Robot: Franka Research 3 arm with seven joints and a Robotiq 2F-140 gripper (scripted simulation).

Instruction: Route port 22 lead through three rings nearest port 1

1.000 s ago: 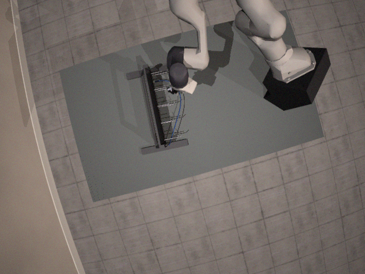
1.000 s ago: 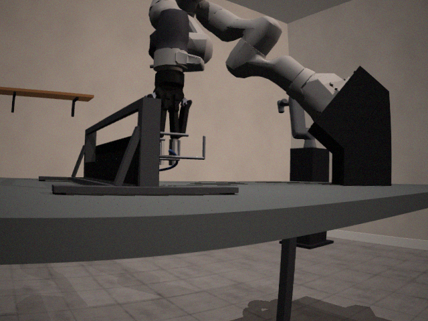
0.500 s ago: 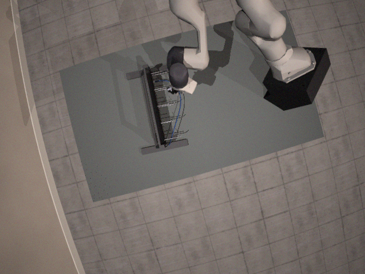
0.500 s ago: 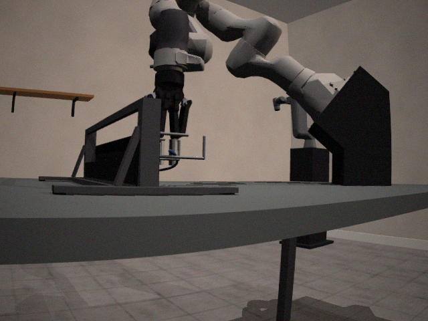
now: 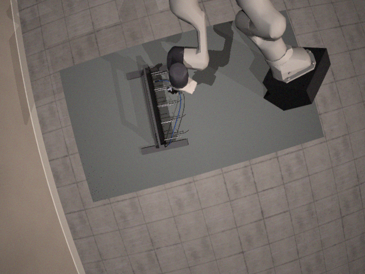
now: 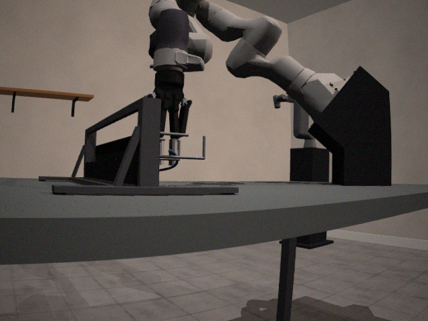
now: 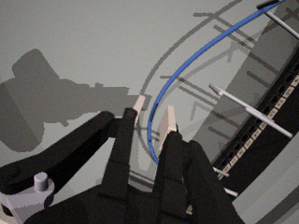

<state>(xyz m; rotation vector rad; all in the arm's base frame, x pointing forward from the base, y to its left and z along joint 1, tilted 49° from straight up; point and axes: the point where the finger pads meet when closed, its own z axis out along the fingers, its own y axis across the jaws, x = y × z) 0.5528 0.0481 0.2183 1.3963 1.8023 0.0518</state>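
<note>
Right now my hand is 170 mm short of the rack, 50 mm to the right of it and 10 mm above it.
</note>
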